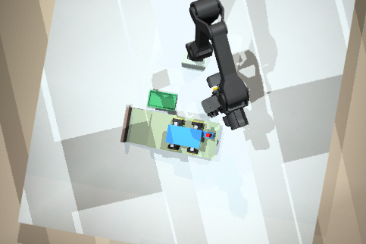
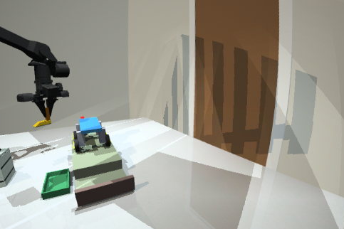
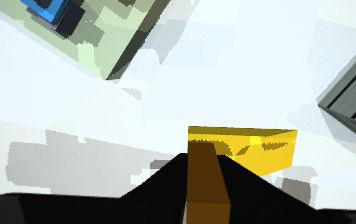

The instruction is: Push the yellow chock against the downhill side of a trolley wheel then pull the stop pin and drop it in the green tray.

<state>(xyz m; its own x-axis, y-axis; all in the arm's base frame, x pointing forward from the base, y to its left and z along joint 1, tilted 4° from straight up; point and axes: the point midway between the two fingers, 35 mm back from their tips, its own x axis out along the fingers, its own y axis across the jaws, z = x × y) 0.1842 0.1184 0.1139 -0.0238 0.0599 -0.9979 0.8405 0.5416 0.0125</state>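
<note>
Right now my gripper tip is 2 cm past the yellow chock, 1 cm to the left of it and 1 cm above it. Also, from my gripper tip: red-headed stop pin: 14 cm ahead, 5 cm below, 2 cm to the right; then blue trolley: 16 cm ahead, 11 cm to the right, 7 cm below; then green tray: 23 cm to the right, 18 cm below, 3 cm ahead.
</note>
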